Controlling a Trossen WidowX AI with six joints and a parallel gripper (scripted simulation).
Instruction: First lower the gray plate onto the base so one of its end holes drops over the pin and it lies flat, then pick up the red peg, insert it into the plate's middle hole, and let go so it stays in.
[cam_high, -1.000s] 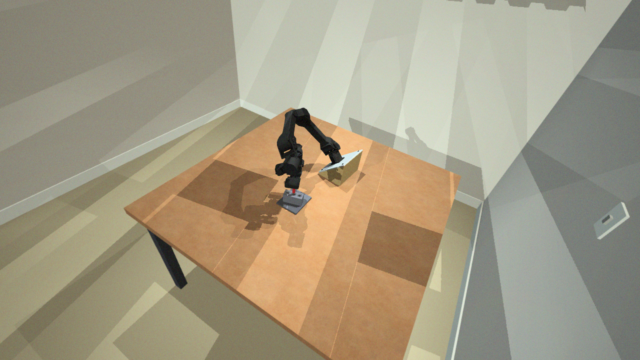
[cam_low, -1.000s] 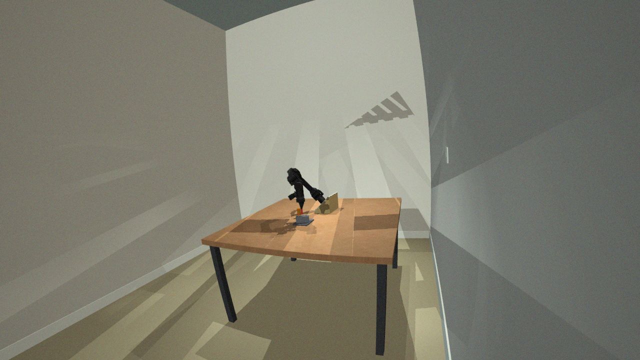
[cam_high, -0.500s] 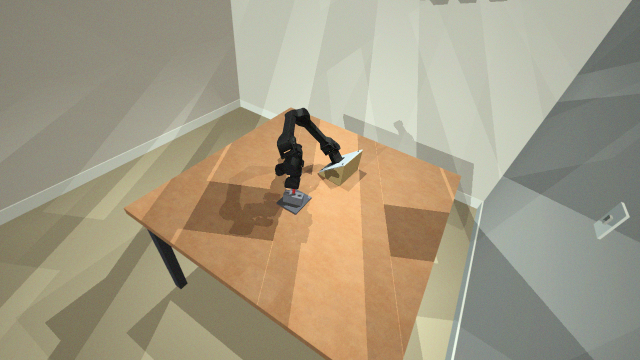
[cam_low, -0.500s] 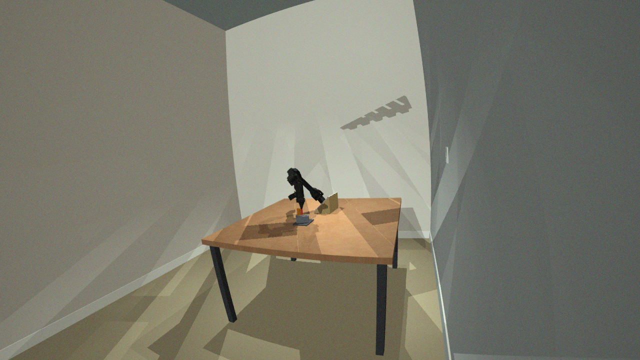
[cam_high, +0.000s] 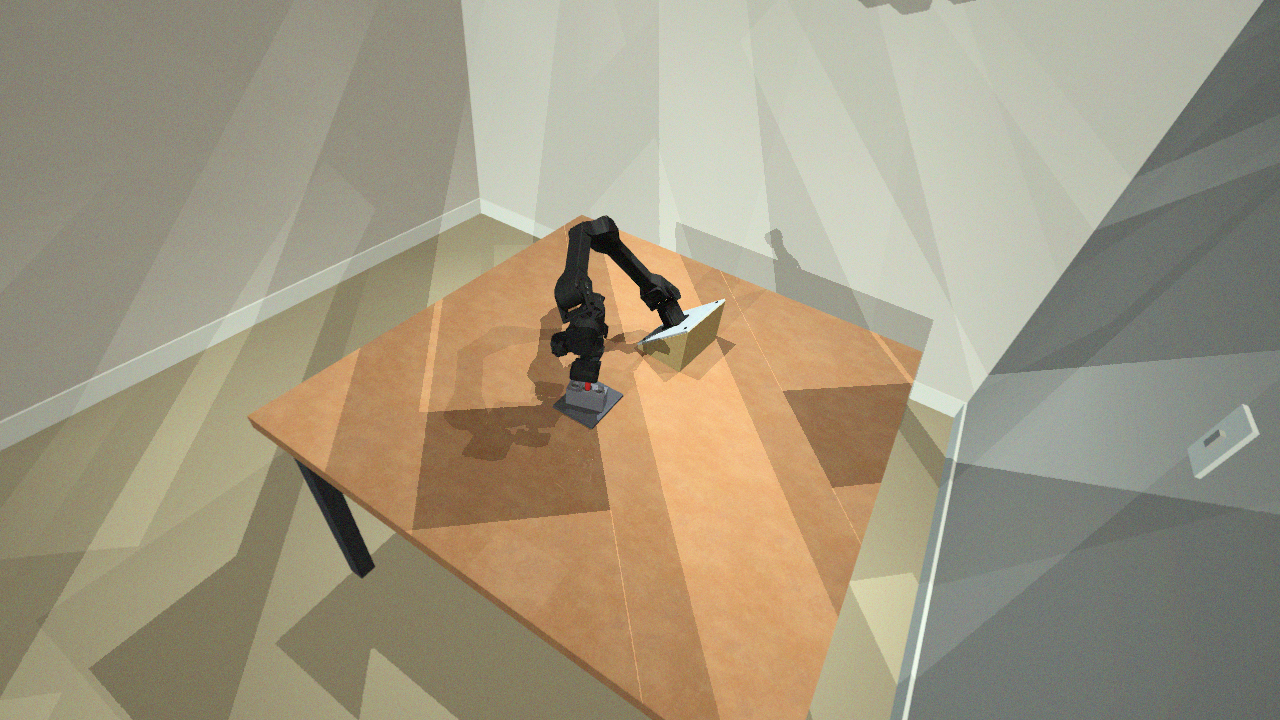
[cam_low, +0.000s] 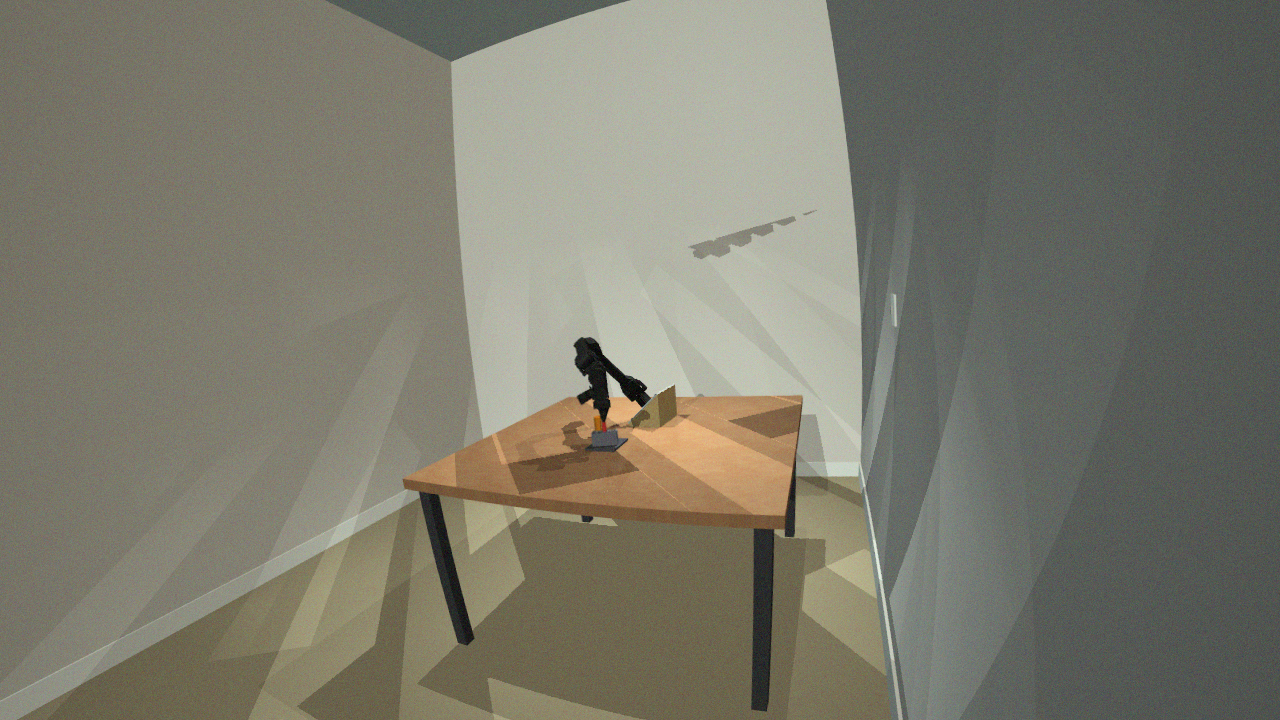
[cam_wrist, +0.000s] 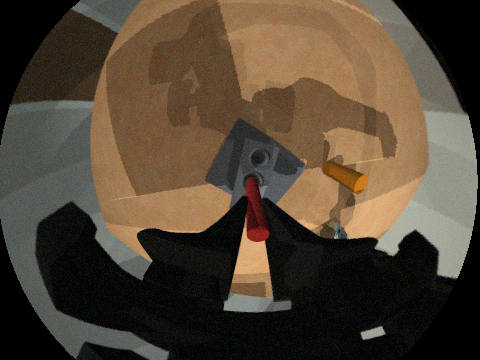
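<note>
My gripper tip is now right at the red peg. Also, from my gripper tip: base: 90 mm below, 10 mm to the left, 10 mm behind; gray plate: 50 mm below; orange cylinder: 130 mm behind, 90 mm to the right, 60 mm below.
</note>
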